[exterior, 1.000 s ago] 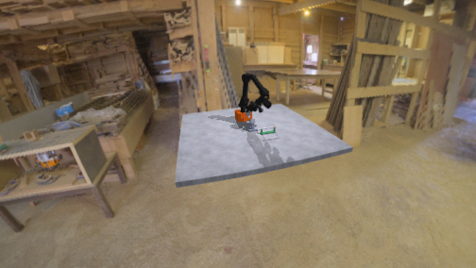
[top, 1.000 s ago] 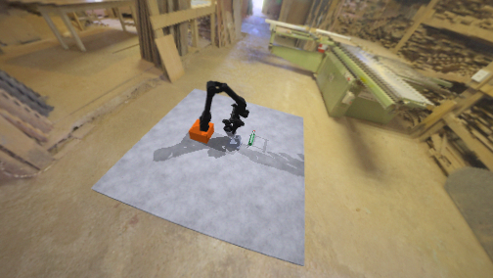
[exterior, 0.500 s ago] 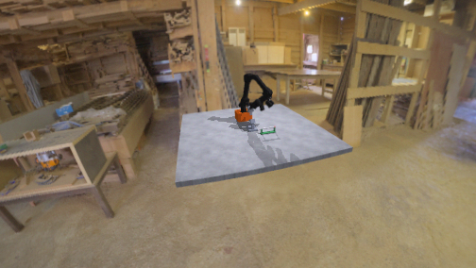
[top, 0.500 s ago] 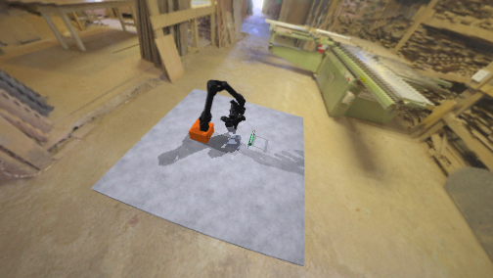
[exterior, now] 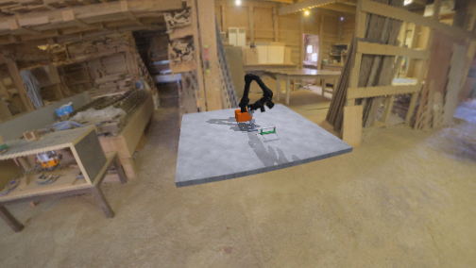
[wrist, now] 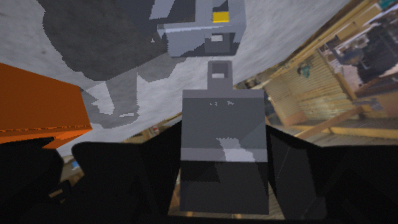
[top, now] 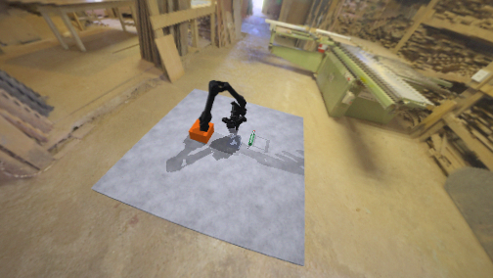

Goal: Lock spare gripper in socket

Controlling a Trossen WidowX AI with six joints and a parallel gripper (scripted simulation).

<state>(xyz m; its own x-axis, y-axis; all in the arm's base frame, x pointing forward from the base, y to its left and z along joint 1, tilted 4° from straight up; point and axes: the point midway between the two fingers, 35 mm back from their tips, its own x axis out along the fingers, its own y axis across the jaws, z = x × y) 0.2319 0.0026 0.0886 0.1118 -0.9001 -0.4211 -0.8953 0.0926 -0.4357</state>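
Now: the green strip 150 mm ahead of my gripper tip, 140 mm below it and 110 mm to the left of it. From my gripper tip the other things lie so: grey mount (120 mm below, 30 mm ahead, 10 mm to the left); spare gripper (10 mm to the left).
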